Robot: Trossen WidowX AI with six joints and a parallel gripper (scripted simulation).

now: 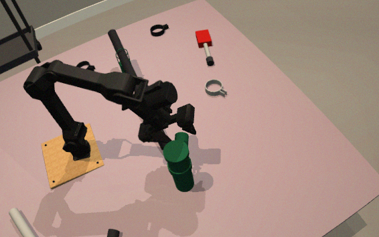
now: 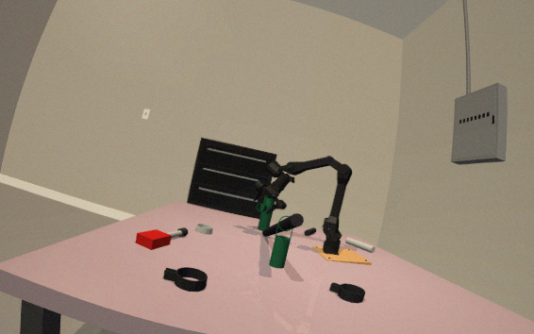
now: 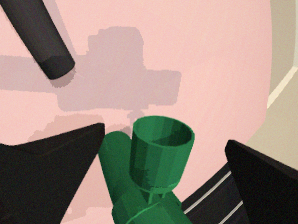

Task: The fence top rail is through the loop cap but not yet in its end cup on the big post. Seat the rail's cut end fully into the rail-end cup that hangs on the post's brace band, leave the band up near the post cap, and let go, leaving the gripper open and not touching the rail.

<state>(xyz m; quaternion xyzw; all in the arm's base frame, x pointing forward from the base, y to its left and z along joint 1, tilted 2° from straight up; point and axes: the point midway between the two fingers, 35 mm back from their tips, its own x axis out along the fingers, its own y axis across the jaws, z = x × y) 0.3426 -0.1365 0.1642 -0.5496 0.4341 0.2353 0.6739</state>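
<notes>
The green rail-end cup lies 2 cm to the right of my gripper tip and 1 cm behind it. The rest, counted from my gripper tip: white tube: 58 cm behind, 12 cm to the right, 11 cm below; then loop cap: 45 cm to the left, 13 cm behind, 2 cm below; then small dark piece: 31 cm behind, 26 cm to the right, 11 cm below.
</notes>
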